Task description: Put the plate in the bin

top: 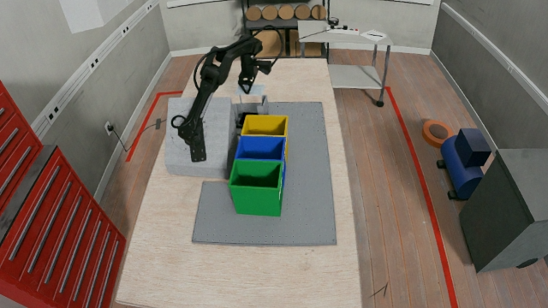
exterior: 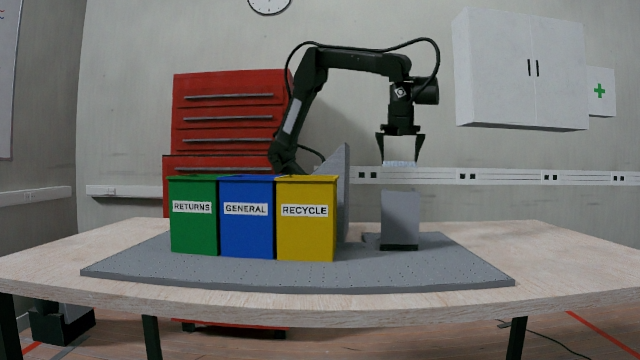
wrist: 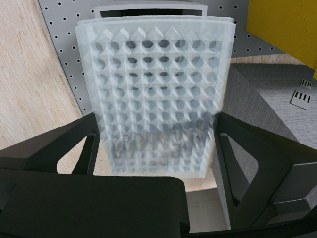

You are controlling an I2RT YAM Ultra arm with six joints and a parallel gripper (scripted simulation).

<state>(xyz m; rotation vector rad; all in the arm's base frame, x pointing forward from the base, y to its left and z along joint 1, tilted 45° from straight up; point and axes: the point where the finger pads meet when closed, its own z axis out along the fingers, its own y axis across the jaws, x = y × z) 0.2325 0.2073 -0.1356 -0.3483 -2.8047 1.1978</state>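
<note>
Right now the clear 96-well plate is 10 mm below my hand. The rest, counted from my hand: yellow recycle bin: 70 mm ahead, 230 mm to the right, 130 mm below; then blue general bin: 60 mm ahead, 360 mm to the right, 130 mm below; then green returns bin: 40 mm ahead, 490 mm to the right, 130 mm below.
</note>
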